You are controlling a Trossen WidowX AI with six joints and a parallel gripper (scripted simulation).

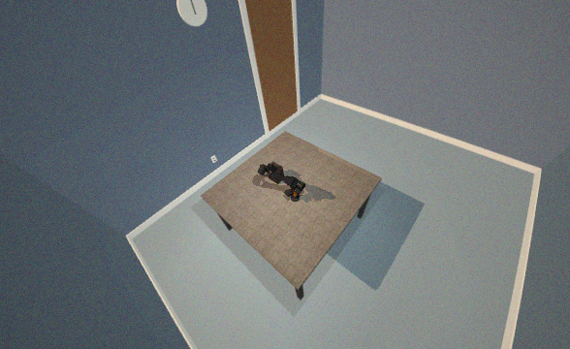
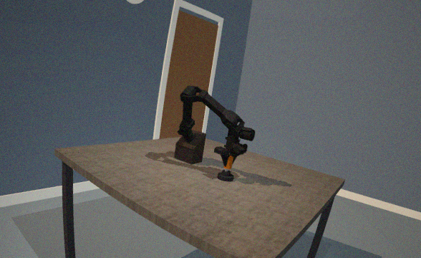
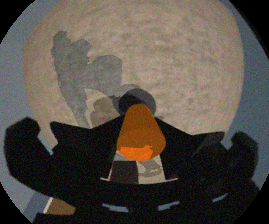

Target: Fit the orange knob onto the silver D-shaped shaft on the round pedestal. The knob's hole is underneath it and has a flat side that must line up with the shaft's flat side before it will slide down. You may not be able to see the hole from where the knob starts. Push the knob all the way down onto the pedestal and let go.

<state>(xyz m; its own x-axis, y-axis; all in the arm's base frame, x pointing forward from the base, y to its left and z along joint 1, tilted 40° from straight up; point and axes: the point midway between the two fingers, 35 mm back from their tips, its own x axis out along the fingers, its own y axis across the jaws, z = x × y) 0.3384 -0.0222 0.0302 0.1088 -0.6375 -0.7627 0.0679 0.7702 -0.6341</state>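
My gripper tip is 3 cm below the orange knob. The rest, counted from my gripper tip: dark round pedestal (4 cm below).
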